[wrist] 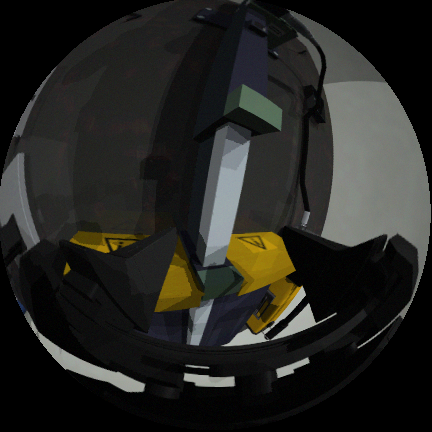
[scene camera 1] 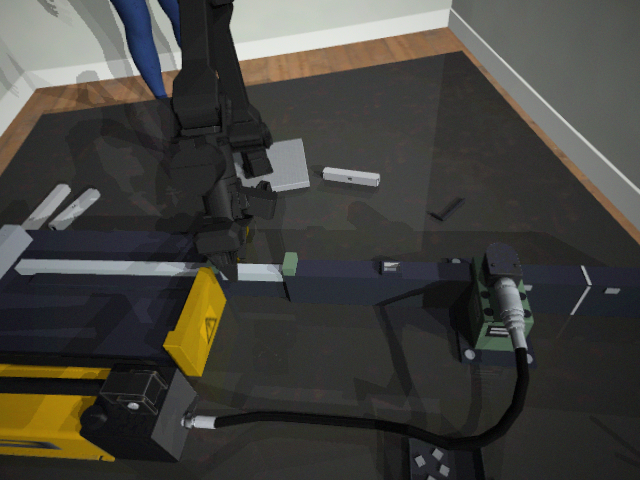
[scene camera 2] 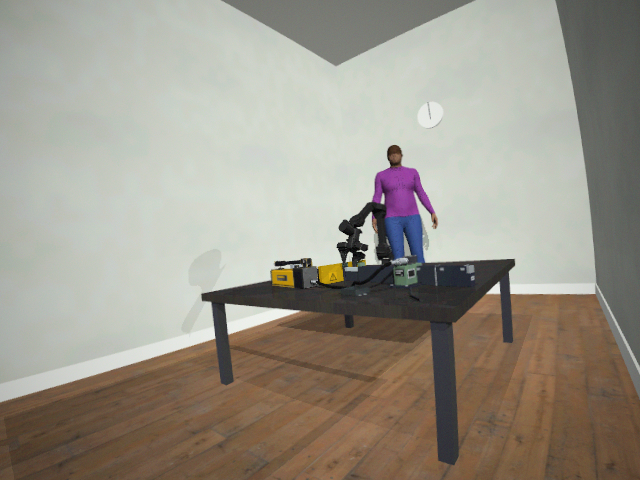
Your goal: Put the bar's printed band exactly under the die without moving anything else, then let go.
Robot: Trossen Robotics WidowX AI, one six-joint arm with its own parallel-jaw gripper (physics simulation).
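Seen in the pictures: gripper, fingertip midpoint: (wrist: pixel 231 232) (scene camera 1: pixel 238 269) (scene camera 2: pixel 348 266); arm's base, link origin: (scene camera 1: pixel 257 168).
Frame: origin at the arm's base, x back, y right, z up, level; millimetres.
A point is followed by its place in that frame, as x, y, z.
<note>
A long pale bar (scene camera 1: pixel 258 271) @[-363, 52, 61] (wrist: pixel 225 185) @[-355, 48, 61] lies along the dark rail (scene camera 1: pixel 336 284) @[-423, -61, 47], with a green block (scene camera 1: pixel 290 263) @[-385, 0, 84] (wrist: pixel 255 110) @[-371, 3, 84] at its right end in the first scene view. A second green piece (wrist: pixel 220 281) @[-329, 108, 82] crosses it near the yellow guard. I cannot make out a printed band. A green head with a black top (scene camera 1: pixel 498 310) @[-565, -247, 79] (scene camera 2: pixel 404 273) @[-595, -274, 48] stands at the rail farther right; no die can be picked out there. My gripper (scene camera 1: pixel 222 258) (scene camera 2: pixel 349 258) @[-351, 82, 66] (wrist: pixel 231 232) @[-351, 82, 66] is open and empty, its fingers apart on either side of the bar's line, near the yellow guard.
The yellow guard (scene camera 1: pixel 196 330) @[-437, 161, 58] (scene camera 2: pixel 330 273) @[-422, 155, 41] stands beside the bar. A black cable (scene camera 1: pixel 330 421) @[-604, 10, 2] runs from the black box (scene camera 1: pixel 147 413) @[-556, 216, 92] to the green head. Behind the rail lie a grey slab (scene camera 1: pixel 292 165) @[-22, -80, 1], a short white bar (scene camera 1: pixel 351 177) @[-129, -189, 8] and a dark tool (scene camera 1: pixel 449 209) @[-295, -337, -3].
</note>
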